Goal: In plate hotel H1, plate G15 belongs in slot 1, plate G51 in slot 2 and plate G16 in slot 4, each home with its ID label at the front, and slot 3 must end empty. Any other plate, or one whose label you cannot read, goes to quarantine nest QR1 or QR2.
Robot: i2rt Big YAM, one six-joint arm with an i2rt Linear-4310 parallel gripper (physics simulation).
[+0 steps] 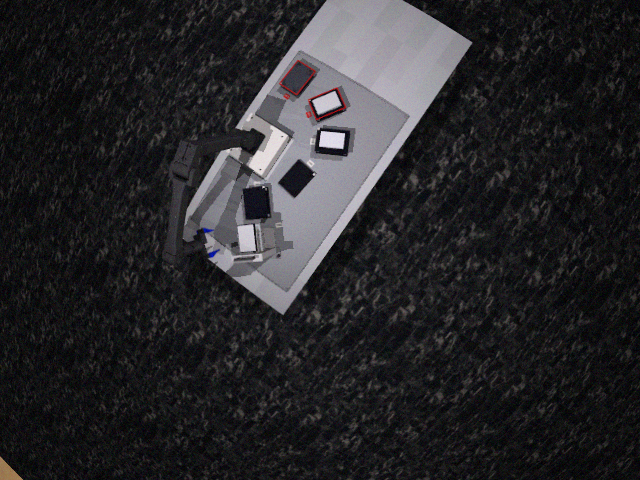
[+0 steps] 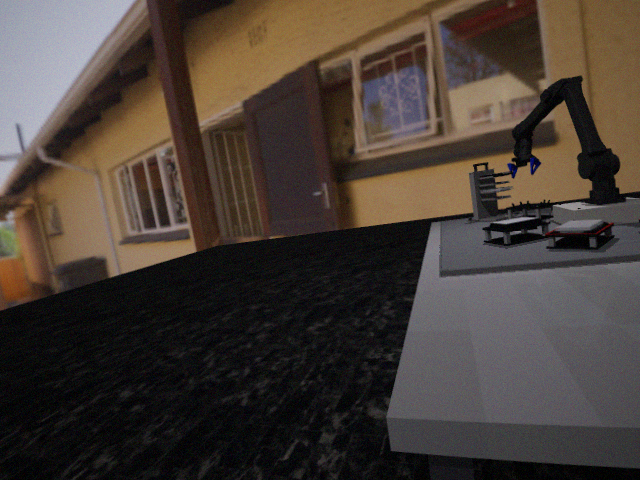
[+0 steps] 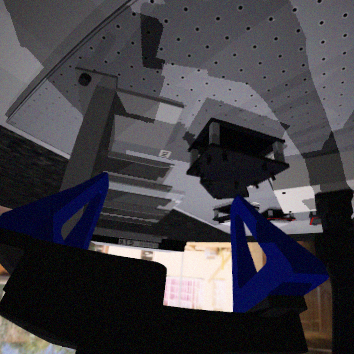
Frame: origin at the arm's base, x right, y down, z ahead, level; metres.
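Seen in the pictures: gripper, fingertip midpoint: (image 1: 216, 239) (image 2: 522, 176) (image 3: 171, 189); arm's base, origin of the base link: (image 1: 253, 142) (image 2: 604, 202) (image 3: 331, 197).
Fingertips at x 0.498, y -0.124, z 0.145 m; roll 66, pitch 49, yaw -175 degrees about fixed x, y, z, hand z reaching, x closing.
Observation:
Offsets run from my fingertips to a thing's middle. "spot": to the spot under its first point.
My gripper (image 1: 214, 241) (image 2: 522, 174) (image 3: 171, 189) is open and empty, at about the height of the hotel's top and a little to its side. The plate hotel {dx -0.065, dy +0.043, dz +0.168 m} (image 1: 248, 257) (image 2: 483, 193) (image 3: 90, 135) is a grey tower with several levels. A white plate {dx -0.103, dy -0.029, dz +0.139 m} (image 1: 247, 238) shows at its top from above. A dark front edge {spot: dx -0.085, dy -0.031, dz +0.101 m} (image 3: 145, 243) at the top level bears small print, too blurred to read. A white plate {dx -0.862, dy +0.138, dz +0.072 m} (image 1: 327, 103) (image 2: 581, 225) lies on one red-edged nest; the other red-edged nest {dx -0.910, dy +0.162, dz -0.142 m} (image 1: 297, 77) looks bare. Lower levels' contents are unclear.
A black nest {spot: dx -0.645, dy +0.129, dz +0.168 m} (image 1: 319, 149) holds a white plate {dx -0.708, dy +0.128, dz +0.202 m} (image 1: 332, 139) (image 2: 514, 220). Two black nests, one near the middle (image 1: 296, 178) and one beside the hotel {dx -0.236, dy +0.147, dz +0.034 m} (image 1: 256, 202) (image 3: 240, 150), show no white plate. The arm's white base plate (image 1: 267, 155) lies by the table's edge.

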